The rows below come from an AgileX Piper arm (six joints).
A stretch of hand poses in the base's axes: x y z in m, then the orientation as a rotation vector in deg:
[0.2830, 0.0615, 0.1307, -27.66, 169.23, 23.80]
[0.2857, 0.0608, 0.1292, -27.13, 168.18, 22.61]
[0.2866, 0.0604, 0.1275, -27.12, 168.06, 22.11]
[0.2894, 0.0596, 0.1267, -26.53, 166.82, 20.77]
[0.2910, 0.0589, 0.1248, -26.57, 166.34, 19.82]
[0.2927, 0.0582, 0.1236, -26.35, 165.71, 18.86]
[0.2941, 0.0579, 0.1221, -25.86, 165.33, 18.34]
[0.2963, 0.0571, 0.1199, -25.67, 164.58, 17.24]
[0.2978, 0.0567, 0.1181, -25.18, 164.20, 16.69]
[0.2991, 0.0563, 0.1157, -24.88, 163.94, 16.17]
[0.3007, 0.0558, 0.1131, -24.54, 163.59, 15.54]
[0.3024, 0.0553, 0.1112, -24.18, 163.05, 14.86]
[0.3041, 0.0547, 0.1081, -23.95, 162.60, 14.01]
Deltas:
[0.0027, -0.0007, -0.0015, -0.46, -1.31, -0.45]
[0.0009, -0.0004, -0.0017, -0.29, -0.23, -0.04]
[0.0028, -0.0008, -0.0008, -0.52, -1.53, -0.50]
[0.0016, -0.0007, -0.0019, -0.50, -0.66, -0.04]
[0.0017, -0.0007, -0.0012, -0.46, -0.82, -0.22]
[0.0014, -0.0003, -0.0015, -0.21, -0.51, -0.37]
[0.0022, -0.0008, -0.0022, -0.54, -0.96, -0.21]
[0.0015, -0.0004, -0.0018, -0.23, -0.51, -0.38]
[0.0013, -0.0004, -0.0024, -0.26, -0.37, -0.25]
[0.0016, -0.0005, -0.0026, -0.31, -0.48, -0.28]
[0.0017, -0.0005, -0.0019, -0.30, -0.67, -0.30]
[0.0017, -0.0006, -0.0031, -0.45, -0.61, -0.23]

